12 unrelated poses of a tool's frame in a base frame.
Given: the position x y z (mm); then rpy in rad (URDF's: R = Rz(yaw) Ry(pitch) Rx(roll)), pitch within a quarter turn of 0, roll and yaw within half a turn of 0.
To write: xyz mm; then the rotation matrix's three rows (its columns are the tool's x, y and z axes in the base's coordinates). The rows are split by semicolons. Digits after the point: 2 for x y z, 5 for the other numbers.
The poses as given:
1: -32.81, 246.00, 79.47, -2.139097, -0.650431, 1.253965
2: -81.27, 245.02, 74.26, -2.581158, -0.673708, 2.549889
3: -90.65, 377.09, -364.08, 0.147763, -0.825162, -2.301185
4: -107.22, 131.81, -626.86, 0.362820, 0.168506, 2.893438
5: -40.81, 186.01, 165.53, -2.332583, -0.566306, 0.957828
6: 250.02, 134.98, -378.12, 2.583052, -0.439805, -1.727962
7: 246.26, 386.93, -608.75, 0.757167, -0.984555, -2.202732
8: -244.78, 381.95, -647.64, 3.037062, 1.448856, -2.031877
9: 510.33, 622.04, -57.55, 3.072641, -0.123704, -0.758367
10: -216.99, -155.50, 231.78, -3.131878, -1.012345, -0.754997
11: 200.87, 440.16, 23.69, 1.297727, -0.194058, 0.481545
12: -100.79, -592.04, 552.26, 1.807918, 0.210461, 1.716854
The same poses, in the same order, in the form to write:
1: -32.81, 246.00, 79.47; 0.24794, 0.67042, -0.69933; 0.75621, 0.31727, 0.57226; 0.60553, -0.67073, -0.42831
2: -81.27, 245.02, 74.26; -0.64865, 0.19720, -0.73510; 0.43591, 0.88800, -0.14643; 0.62389, -0.41542, -0.66196
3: -90.65, 377.09, -364.08; -0.45263, 0.80896, 0.37512; -0.50538, -0.57932, 0.63952; 0.73466, 0.09988, 0.67104
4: -107.22, 131.81, -626.86; -0.95564, -0.28732, -0.06482; 0.24214, -0.89164, 0.38255; -0.16771, 0.34989, 0.92166
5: -40.81, 186.01, 165.53; 0.48549, 0.78790, -0.37883; 0.69025, -0.07953, 0.71918; 0.53652, -0.61064, -0.58246
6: 250.02, 134.98, -378.12; -0.14162, -0.80226, -0.57993; -0.89368, 0.35558, -0.27366; 0.42576, 0.47952, -0.76733
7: 246.26, 386.93, -608.75; -0.32680, 0.92442, -0.19659; -0.44640, 0.03236, 0.89425; 0.83303, 0.38000, 0.40208
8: -244.78, 381.95, -647.64; -0.05412, -0.93676, 0.34576; -0.10894, 0.34974, 0.93049; -0.99257, 0.01269, -0.12097
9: 510.33, 622.04, -57.55; 0.72041, -0.69227, 0.04198; -0.68248, -0.71839, -0.13467; 0.12339, 0.06837, -0.99000
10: -216.99, -155.50, 231.78; 0.38589, -0.67925, 0.62426; -0.36312, -0.73389, -0.57407; 0.84808, -0.00515, -0.52985
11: 200.87, 440.16, 23.69; 0.86964, -0.28949, 0.39990; 0.45446, 0.15301, -0.87753; 0.19284, 0.94487, 0.26463
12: -100.79, -592.04, 552.26; -0.14233, 0.20285, 0.96881; 0.96752, 0.23509, 0.09291; -0.20891, 0.95057, -0.22972
